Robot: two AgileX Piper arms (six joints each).
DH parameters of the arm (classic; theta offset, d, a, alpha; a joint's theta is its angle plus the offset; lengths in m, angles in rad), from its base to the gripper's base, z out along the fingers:
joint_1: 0 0.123 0 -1.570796
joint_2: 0.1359 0 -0.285 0
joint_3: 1.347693 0 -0.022 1.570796
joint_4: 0 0.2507 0 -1.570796
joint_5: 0 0 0 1.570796
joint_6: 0 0.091 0 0
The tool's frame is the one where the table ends.
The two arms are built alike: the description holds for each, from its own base.
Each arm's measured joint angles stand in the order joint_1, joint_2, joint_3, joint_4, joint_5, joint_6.
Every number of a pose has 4 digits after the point. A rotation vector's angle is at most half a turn.
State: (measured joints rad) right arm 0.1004 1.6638 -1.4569 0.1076 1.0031 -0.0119; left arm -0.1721 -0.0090 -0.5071 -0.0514 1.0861 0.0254
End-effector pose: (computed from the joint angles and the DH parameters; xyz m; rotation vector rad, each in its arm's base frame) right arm 0.3531 0.0438 0.3109 -0.1011 2.6922 0.1671; left arm -0.0088 -0.0027 0.2773 0.2063 2.0456 -0.1526
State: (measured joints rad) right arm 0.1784 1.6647 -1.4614 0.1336 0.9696 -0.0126; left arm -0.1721 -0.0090 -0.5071 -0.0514 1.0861 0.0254
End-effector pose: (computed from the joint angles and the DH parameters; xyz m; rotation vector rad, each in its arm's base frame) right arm 0.3515 0.0735 0.3135 -0.1896 2.6536 0.2255; left arm -0.0088 -0.0027 0.2773 0.2063 2.0456 -0.1526
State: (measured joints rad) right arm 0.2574 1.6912 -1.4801 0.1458 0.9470 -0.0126; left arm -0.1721 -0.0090 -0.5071 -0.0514 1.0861 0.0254
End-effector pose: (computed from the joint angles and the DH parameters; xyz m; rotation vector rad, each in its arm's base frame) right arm 0.3526 0.1039 0.3105 -0.2843 2.6352 0.2671; left arm -0.0088 -0.0027 0.2773 0.2063 2.0456 -0.1526
